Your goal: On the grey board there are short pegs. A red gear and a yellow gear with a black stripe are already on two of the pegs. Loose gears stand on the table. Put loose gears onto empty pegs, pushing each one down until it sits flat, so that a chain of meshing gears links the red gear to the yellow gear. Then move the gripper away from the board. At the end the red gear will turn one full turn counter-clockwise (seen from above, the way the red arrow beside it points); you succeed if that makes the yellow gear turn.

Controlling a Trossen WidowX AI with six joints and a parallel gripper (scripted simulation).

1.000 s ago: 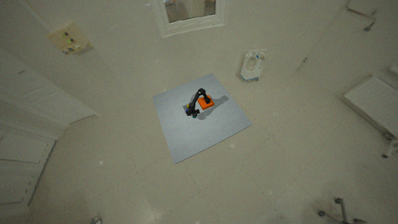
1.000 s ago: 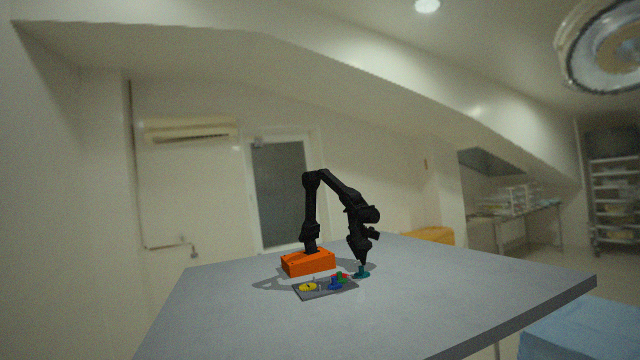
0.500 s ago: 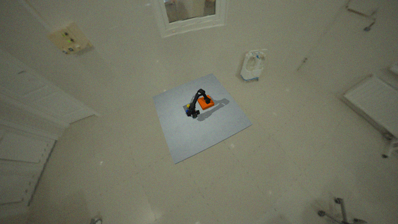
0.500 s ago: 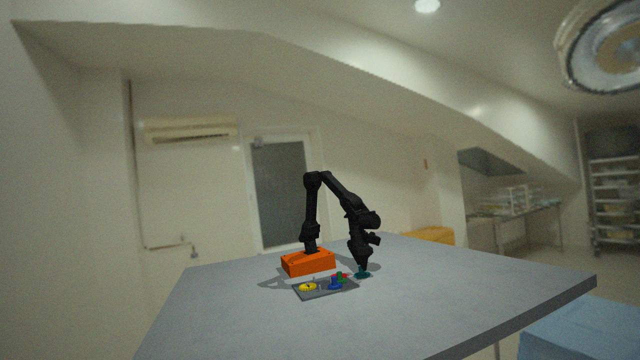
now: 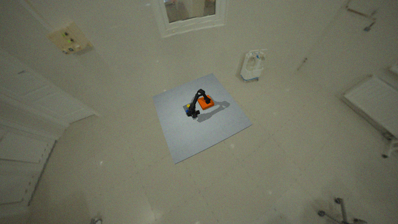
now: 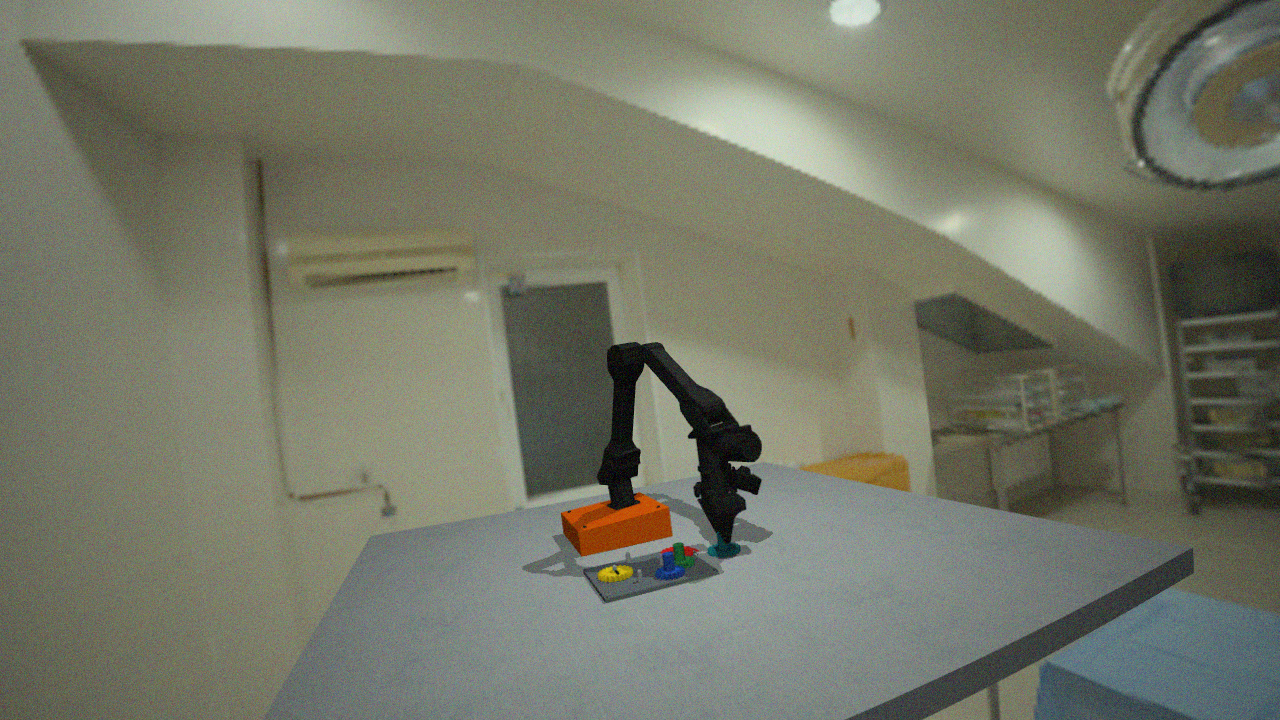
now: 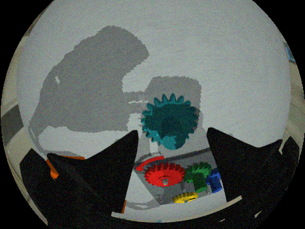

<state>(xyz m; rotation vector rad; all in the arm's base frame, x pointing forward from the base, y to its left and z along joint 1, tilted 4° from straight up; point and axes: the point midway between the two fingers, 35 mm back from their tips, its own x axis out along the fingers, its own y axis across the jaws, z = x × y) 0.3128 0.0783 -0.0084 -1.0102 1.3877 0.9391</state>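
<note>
Right now the blue gear is 15 cm to the right of my gripper tip and 5 cm ahead of it. The rest, counted from my gripper tip: teal gear: 1 cm below; then red arrow: 5 cm to the right, 5 cm behind, 2 cm below; then red gear: 9 cm to the right, 4 cm behind, 1 cm below.
</note>
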